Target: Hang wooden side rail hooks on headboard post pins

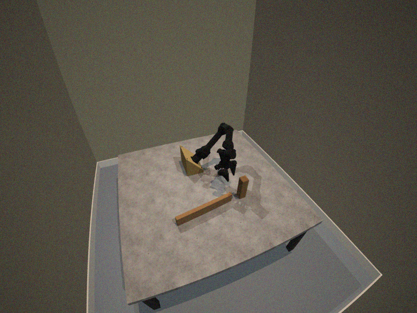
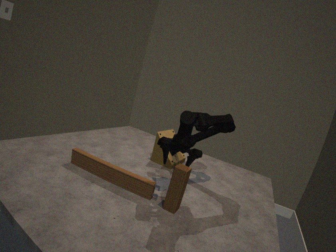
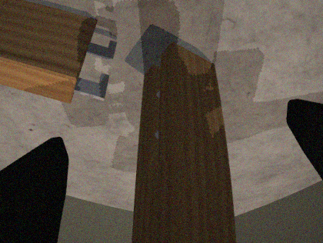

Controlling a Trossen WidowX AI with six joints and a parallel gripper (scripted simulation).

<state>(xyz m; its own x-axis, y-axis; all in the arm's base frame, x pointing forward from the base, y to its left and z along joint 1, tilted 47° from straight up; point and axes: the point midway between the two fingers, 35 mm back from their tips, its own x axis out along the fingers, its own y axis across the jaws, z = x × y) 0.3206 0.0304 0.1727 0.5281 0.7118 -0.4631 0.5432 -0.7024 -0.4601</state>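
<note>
My gripper tip is 80 mm short of the headboard post, 50 mm to the right of it and 40 mm above it.
</note>
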